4 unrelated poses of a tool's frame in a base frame.
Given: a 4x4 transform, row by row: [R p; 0 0 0 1], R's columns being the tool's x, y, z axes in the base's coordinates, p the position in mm. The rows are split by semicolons.
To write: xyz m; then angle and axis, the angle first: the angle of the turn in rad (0 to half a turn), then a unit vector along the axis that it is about. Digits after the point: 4 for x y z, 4 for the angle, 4 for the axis.
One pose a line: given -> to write
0.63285 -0.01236 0.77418 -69.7; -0.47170 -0.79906 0.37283 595.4; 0.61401 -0.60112 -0.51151 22.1; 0 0 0 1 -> -0.0697 0.5954 0.0221 2.5660 -0.8946 0.1471 -0.4219
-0.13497 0.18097 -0.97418 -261.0; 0.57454 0.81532 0.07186 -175.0; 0.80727 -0.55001 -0.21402 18.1; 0 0 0 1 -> -0.2610 -0.1750 0.0181 1.8409 -0.3226 -0.9242 0.2042
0.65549 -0.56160 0.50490 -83.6; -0.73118 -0.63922 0.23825 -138.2; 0.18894 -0.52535 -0.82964 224.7; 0 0 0 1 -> -0.0836 -0.1382 0.2247 2.7062 -0.9052 0.3745 -0.2010
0.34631 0.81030 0.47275 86.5; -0.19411 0.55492 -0.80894 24.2; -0.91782 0.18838 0.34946 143.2; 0 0 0 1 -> 0.0865 0.0242 0.1432 1.4451 0.5026 0.7008 -0.5062
